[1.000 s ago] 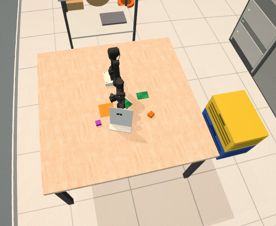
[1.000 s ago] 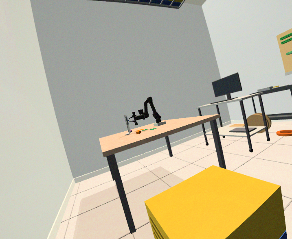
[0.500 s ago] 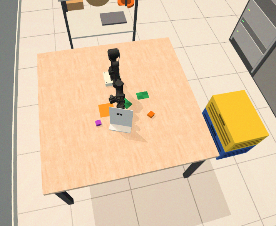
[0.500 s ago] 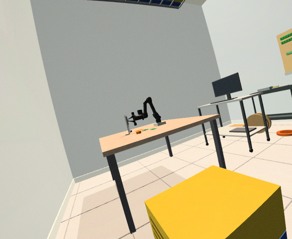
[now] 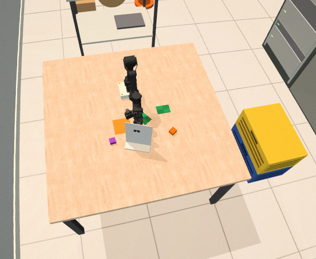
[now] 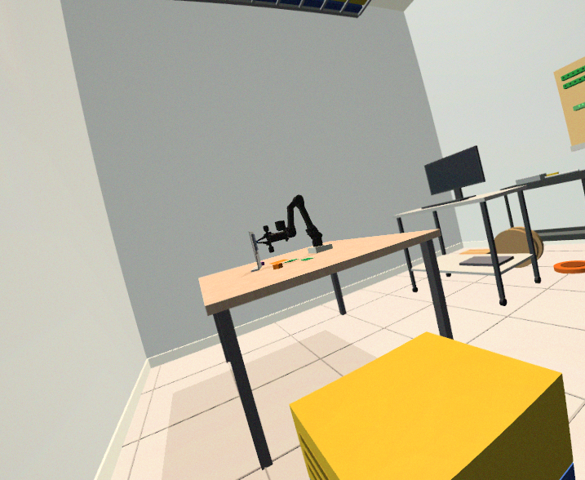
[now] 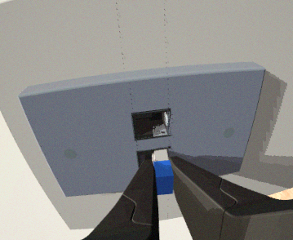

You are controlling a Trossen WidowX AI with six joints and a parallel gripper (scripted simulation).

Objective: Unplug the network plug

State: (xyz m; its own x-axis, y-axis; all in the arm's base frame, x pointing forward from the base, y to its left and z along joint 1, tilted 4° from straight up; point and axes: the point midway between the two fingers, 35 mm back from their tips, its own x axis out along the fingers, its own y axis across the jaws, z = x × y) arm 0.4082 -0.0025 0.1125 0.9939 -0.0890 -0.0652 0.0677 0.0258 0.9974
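Right now the orange square is 18 cm below my gripper tip, 14 cm behind it and 9 cm to the right of it. The rest, counted from my gripper tip: network plug (right at my gripper tip); then grey upright panel (6 cm below, 2 cm ahead, 1 cm to the right).
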